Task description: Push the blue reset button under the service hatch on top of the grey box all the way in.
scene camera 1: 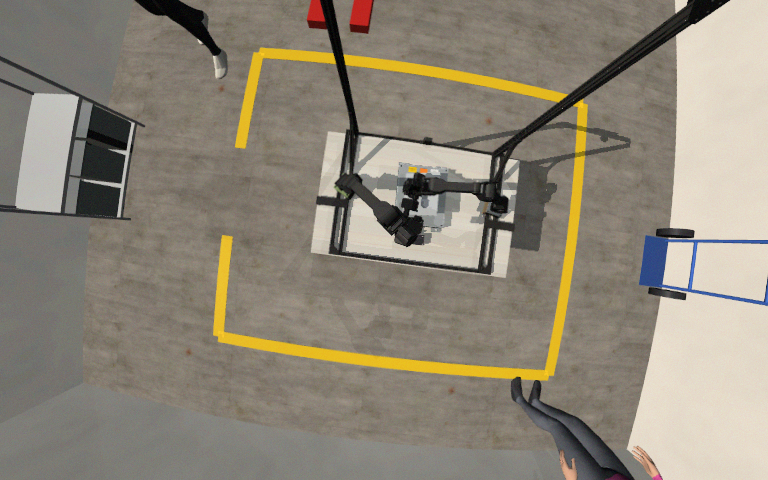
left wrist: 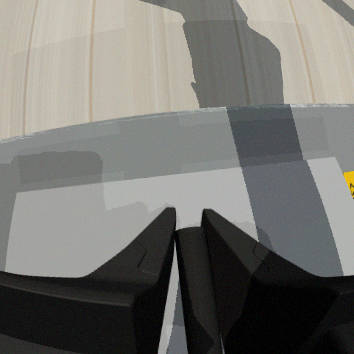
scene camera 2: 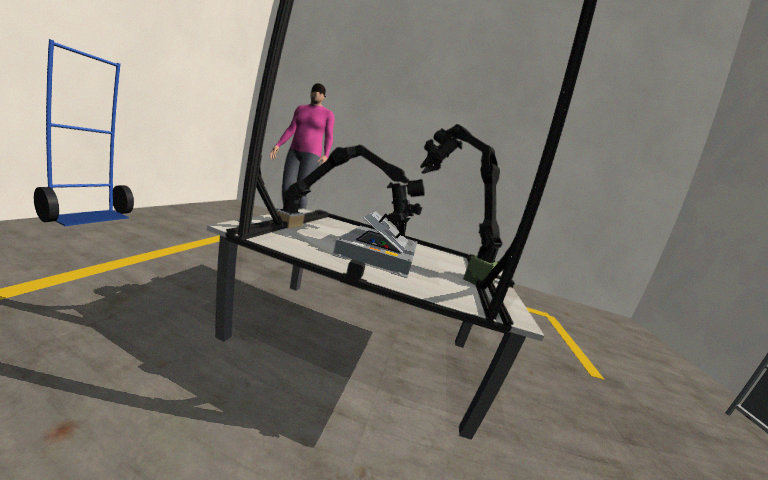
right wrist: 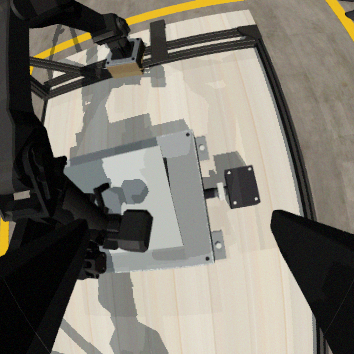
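The grey box point(scene camera 1: 439, 210) point(scene camera 2: 368, 257) point(left wrist: 145, 155) point(right wrist: 189, 200) sits on the table. Its hatch point(scene camera 2: 377, 223) point(left wrist: 60, 225) point(right wrist: 160, 200) stands tilted open. The blue button point(scene camera 2: 373, 241) shows small beneath it, beside a green and a red one; how deep it sits cannot be told. The hatch hides the buttons in both wrist views. My left gripper point(left wrist: 187, 216) is shut on the hatch's black handle point(left wrist: 194, 250), above the hatch. My right gripper point(scene camera 2: 424, 169) point(right wrist: 180, 224) is open and empty, high above the box and pointing down at a slant.
A black square block point(right wrist: 242, 186) sticks out from one side of the box. My left arm and its wrist camera point(right wrist: 135, 231) stand close over the hatch. Black frame rails point(scene camera 2: 430, 308) run around the table point(scene camera 2: 441, 289). A person in pink point(scene camera 2: 312, 130) stands behind.
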